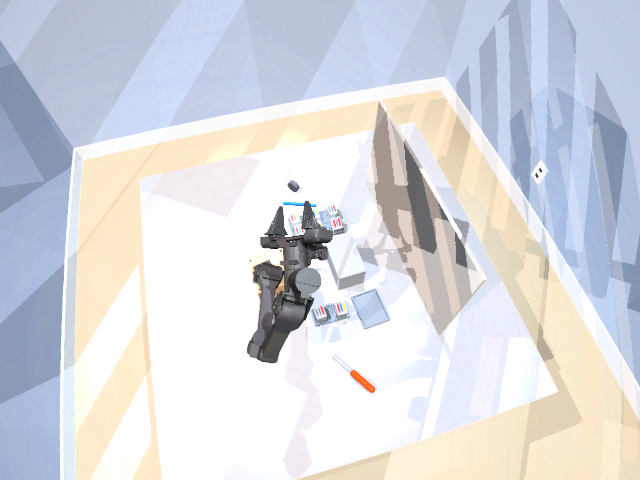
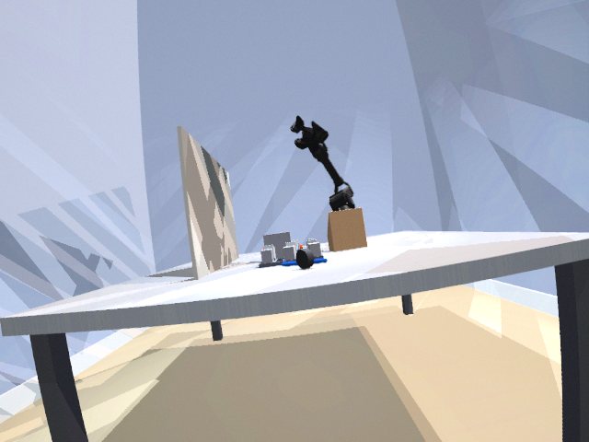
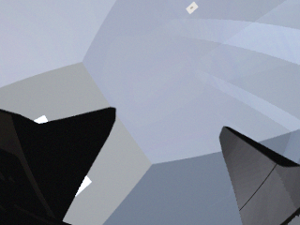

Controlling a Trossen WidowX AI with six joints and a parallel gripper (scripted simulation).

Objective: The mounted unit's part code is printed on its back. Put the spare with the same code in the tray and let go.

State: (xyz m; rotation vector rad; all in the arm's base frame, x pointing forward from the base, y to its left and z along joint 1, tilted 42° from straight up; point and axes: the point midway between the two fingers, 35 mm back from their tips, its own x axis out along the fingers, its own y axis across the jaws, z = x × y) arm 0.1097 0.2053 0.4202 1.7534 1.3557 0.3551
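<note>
My gripper tip is now 10 cm short of the grey spare block, 30 cm to the right of it and 54 cm above it. Round my gripper tip: tray: 20 cm ahead, 14 cm to the right, 57 cm below; then tall panel: 42 cm ahead, 2 cm to the left, 35 cm below; then mounted unit: 19 cm ahead, 5 cm to the left, 53 cm below.
</note>
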